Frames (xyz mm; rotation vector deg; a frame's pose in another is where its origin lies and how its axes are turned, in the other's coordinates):
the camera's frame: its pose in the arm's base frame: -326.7 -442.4 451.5 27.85 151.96 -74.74
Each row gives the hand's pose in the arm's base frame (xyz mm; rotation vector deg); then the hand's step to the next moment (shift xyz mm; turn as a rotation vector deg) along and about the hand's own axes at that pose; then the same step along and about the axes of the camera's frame.
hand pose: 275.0 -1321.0 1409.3 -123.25 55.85 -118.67
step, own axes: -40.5 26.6 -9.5 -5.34 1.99 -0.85
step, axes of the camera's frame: 28.6 28.1 28.8 2.92 4.24 2.60
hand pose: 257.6 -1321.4 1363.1 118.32 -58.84 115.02
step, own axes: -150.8 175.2 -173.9 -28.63 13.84 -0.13
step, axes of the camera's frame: 262.3 62.6 104.7 13.04 22.18 18.68
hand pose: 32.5 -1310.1 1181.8 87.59 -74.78 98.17
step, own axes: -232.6 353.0 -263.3 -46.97 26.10 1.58
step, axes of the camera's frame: 455.8 181.1 86.6 22.98 34.91 33.82
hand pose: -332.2 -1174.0 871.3 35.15 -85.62 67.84
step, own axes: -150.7 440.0 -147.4 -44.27 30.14 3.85
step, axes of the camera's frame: 397.6 282.0 -19.2 27.51 32.13 33.07
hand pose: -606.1 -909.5 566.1 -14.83 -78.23 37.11
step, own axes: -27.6 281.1 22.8 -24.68 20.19 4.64
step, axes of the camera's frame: 185.9 205.7 -58.7 19.30 18.97 17.49
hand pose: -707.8 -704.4 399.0 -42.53 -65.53 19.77
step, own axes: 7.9 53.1 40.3 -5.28 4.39 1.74
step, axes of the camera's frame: 44.4 39.6 -31.1 4.80 3.92 3.43
